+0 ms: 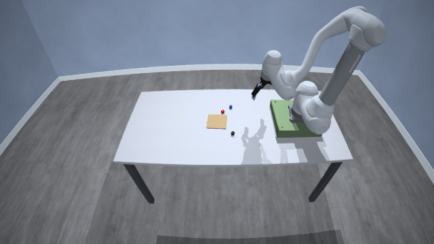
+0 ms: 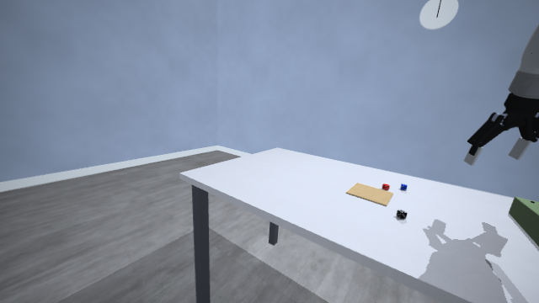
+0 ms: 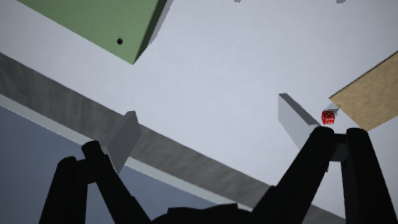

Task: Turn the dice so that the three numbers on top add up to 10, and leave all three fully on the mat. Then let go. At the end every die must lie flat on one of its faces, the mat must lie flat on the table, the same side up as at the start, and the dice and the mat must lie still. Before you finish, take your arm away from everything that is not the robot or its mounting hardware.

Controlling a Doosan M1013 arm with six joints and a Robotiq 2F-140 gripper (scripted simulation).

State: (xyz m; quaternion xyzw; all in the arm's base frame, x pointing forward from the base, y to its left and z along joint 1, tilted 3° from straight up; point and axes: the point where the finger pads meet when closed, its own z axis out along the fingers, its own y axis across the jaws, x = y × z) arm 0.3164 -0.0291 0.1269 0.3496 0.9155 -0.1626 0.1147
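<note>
The blue die lies 21 cm ahead of my hand, 18 cm below it and 4 cm to the right of it. Round my hand: black die 23 cm to the left, 18 cm below, 17 cm ahead; tan mat 30 cm ahead, 19 cm below, 13 cm to the left; red die 27 cm ahead, 18 cm below, 3 cm to the left.
</note>
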